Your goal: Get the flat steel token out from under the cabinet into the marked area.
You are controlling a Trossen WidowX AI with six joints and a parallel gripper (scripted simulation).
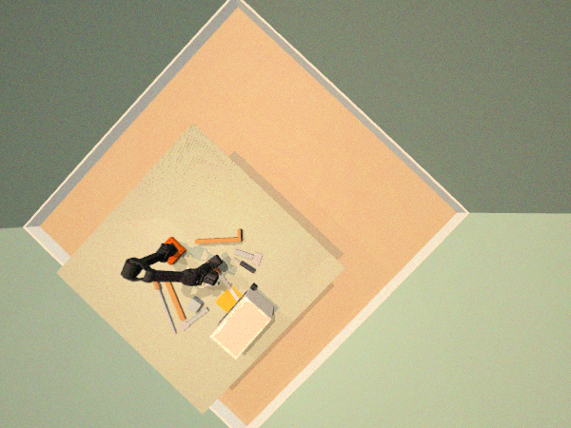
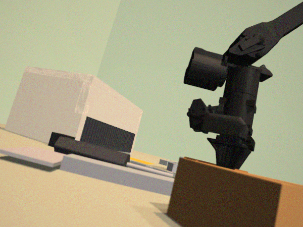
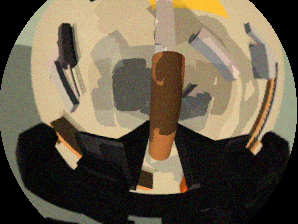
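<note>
My gripper tip is 11 cm short of the dark screwdriver and 15 cm to the right of it. From my gripper tip the other things lie so: token: 40 cm ahead, 5 cm to the right; orange stick: 2 cm ahead, 32 cm to the right.
</note>
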